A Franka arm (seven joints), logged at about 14 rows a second.
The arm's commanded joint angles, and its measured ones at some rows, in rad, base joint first. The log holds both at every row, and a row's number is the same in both.
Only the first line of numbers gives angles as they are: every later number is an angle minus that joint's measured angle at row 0.
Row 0, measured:
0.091 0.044 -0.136 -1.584 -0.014 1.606 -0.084
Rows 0 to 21, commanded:
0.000 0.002 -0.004 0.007 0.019 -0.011 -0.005
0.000 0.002 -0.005 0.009 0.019 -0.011 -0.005
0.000 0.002 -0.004 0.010 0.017 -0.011 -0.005
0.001 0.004 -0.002 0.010 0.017 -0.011 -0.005
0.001 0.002 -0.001 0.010 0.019 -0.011 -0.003
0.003 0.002 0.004 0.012 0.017 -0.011 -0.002
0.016 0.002 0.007 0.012 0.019 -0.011 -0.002
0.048 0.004 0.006 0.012 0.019 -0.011 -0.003
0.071 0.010 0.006 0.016 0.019 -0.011 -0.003
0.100 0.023 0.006 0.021 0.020 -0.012 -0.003
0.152 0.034 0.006 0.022 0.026 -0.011 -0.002
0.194 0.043 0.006 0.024 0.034 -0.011 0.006
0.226 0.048 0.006 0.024 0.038 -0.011 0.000
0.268 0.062 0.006 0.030 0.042 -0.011 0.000
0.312 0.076 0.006 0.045 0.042 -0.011 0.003
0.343 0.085 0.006 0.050 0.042 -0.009 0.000
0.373 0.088 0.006 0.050 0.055 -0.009 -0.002
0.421 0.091 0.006 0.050 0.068 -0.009 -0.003
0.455 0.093 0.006 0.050 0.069 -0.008 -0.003
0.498 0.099 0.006 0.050 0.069 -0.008 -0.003
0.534 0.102 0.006 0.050 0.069 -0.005 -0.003
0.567 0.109 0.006 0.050 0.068 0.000 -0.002
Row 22, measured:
0.506 0.084 0.019 0.021 0.054 0.002 0.001
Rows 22 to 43, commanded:
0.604 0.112 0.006 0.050 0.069 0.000 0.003
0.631 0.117 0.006 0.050 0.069 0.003 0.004
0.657 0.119 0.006 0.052 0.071 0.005 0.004
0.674 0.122 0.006 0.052 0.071 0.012 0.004
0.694 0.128 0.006 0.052 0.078 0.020 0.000
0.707 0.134 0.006 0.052 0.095 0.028 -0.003
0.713 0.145 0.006 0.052 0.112 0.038 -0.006
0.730 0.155 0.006 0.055 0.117 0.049 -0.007
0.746 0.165 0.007 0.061 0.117 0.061 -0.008
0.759 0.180 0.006 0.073 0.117 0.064 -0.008
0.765 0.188 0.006 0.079 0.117 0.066 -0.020
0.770 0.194 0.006 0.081 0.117 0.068 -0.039
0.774 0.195 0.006 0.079 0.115 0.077 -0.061
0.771 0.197 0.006 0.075 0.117 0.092 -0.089
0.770 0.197 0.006 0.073 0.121 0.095 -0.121
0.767 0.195 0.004 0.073 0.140 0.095 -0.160
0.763 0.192 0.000 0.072 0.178 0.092 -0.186
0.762 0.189 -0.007 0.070 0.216 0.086 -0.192
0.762 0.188 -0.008 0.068 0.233 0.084 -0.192
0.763 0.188 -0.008 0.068 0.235 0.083 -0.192
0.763 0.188 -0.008 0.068 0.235 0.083 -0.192
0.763 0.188 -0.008 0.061 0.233 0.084 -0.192
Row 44, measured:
0.762 0.181 -0.001 0.049 0.203 0.097 -0.164
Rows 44 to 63, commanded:
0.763 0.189 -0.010 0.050 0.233 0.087 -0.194
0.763 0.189 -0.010 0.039 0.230 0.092 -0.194
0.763 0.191 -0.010 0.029 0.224 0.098 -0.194
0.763 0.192 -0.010 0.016 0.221 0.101 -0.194
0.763 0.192 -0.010 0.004 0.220 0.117 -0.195
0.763 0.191 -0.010 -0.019 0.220 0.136 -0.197
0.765 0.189 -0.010 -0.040 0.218 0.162 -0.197
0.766 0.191 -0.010 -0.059 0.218 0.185 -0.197
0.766 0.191 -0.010 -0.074 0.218 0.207 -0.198
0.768 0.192 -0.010 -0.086 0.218 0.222 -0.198
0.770 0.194 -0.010 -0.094 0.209 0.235 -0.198
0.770 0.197 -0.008 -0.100 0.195 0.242 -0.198
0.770 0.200 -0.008 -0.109 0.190 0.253 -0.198
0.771 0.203 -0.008 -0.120 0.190 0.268 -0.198
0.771 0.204 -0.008 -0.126 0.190 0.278 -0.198
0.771 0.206 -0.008 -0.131 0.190 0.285 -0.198
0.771 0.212 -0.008 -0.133 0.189 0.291 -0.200
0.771 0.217 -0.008 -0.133 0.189 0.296 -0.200
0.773 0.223 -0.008 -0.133 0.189 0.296 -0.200
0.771 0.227 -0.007 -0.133 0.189 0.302 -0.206
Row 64, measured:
0.763 0.216 -0.002 -0.132 0.200 0.280 -0.179
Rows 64 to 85, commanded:
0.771 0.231 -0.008 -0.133 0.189 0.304 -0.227
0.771 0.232 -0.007 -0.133 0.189 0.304 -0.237
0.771 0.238 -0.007 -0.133 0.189 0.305 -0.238
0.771 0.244 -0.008 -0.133 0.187 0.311 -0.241
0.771 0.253 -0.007 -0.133 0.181 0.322 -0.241
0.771 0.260 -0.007 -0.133 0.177 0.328 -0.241
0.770 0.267 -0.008 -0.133 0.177 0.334 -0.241
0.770 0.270 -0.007 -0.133 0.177 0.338 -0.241
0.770 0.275 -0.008 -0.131 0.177 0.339 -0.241
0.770 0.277 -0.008 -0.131 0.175 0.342 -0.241
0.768 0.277 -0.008 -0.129 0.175 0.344 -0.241
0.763 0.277 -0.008 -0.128 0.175 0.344 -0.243
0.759 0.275 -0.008 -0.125 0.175 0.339 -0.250
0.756 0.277 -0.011 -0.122 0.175 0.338 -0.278
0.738 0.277 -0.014 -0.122 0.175 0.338 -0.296
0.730 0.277 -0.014 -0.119 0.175 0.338 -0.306
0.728 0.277 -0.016 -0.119 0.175 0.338 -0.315
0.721 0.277 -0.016 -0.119 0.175 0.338 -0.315
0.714 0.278 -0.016 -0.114 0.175 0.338 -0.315
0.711 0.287 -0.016 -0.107 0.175 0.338 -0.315
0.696 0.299 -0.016 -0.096 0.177 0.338 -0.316
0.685 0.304 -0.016 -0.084 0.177 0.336 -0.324
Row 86, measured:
0.706 0.278 -0.017 -0.126 0.190 0.337 -0.296
